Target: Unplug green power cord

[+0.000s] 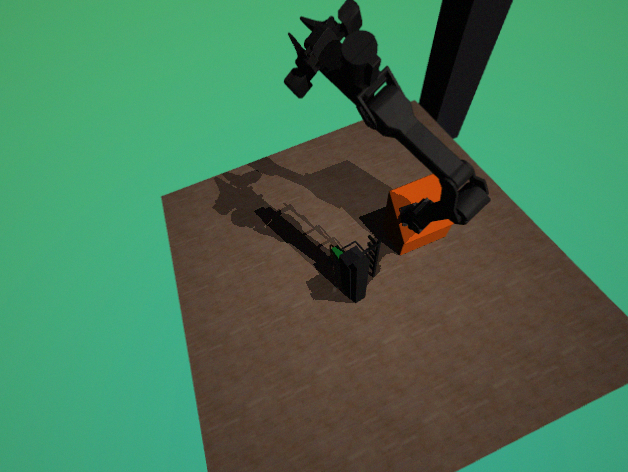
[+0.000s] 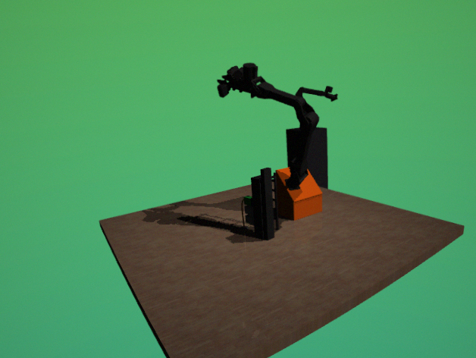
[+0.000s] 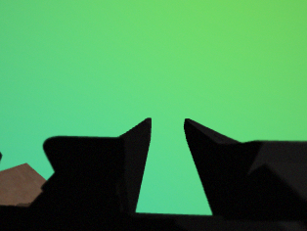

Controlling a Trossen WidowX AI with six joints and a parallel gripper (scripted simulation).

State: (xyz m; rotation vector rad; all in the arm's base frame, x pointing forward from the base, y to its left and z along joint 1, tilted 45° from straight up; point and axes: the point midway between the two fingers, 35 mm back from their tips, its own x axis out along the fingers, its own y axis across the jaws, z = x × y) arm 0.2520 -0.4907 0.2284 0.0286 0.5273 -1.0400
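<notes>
The green plug lies 20 mm ahead of my gripper tip, 280 mm to the left of it and 540 mm below it.
</notes>
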